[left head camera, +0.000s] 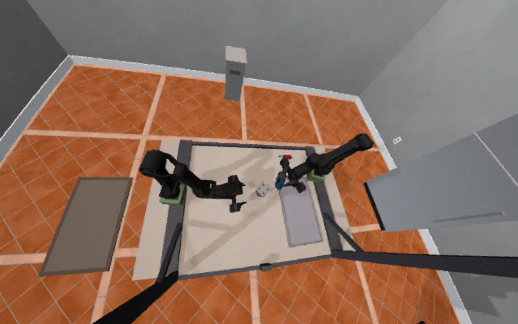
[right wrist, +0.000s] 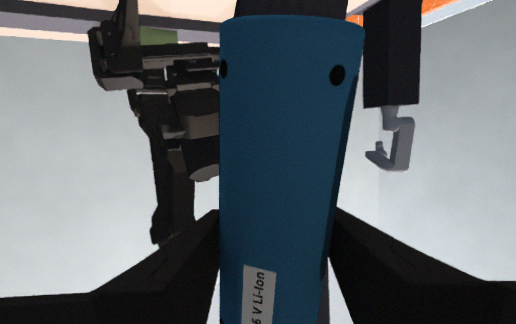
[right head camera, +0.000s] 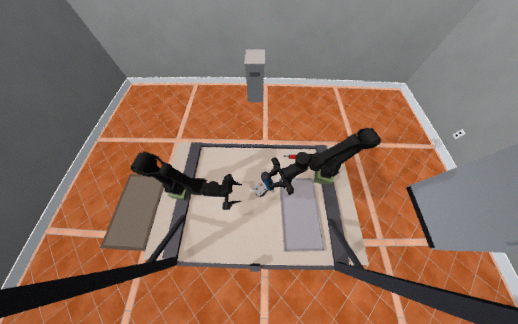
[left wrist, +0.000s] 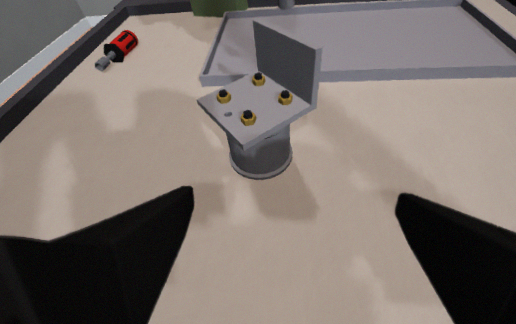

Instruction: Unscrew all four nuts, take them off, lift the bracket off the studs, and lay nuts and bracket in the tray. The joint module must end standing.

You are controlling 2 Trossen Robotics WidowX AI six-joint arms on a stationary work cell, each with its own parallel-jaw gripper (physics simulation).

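Note:
The grey L-shaped bracket lies on the upright round joint module. In the left wrist view a gold nut sits around each black stud, and the bracket's wall rises on the tray side. The grey tray lies to the right of the module. My left gripper is open and empty, left of the module. My right gripper is shut on a blue power screwdriver, close to the bracket's right side; its tip is hidden in both head views.
A red tool with a grey socket lies near the table's back edge. A grey shaft end shows at the top of the left wrist view. Dark rails edge the table.

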